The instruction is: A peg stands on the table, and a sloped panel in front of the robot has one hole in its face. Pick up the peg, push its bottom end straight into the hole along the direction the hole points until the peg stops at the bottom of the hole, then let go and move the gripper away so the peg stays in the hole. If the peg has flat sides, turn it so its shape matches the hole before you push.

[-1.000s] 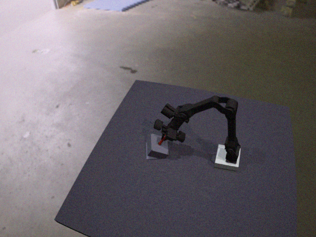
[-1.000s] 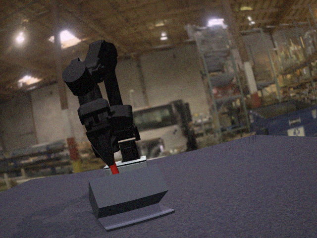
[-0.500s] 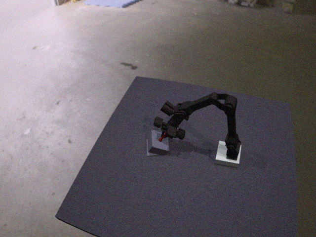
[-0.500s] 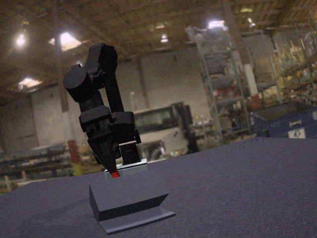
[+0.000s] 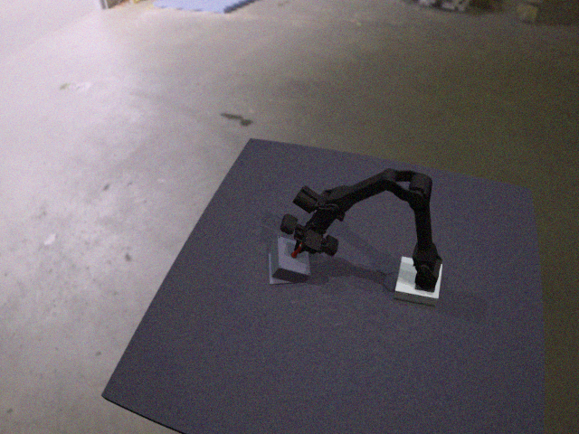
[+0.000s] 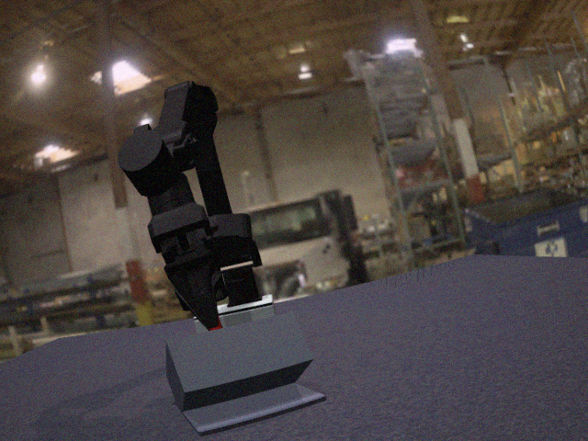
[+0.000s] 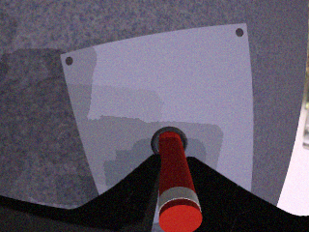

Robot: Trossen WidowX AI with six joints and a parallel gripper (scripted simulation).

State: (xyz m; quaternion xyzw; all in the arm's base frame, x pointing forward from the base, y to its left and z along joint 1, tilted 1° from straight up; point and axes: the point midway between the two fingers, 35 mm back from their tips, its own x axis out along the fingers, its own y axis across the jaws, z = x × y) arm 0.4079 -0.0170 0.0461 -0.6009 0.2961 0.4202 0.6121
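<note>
Now: the sloped panel 20 mm ahead of my gripper tip, 10 mm to the left of it and 40 mm below it. Also, from my gripper tip: red peg (10 mm behind, 10 mm above); then thin base plate (40 mm ahead, 10 mm to the left, 80 mm below).
</note>
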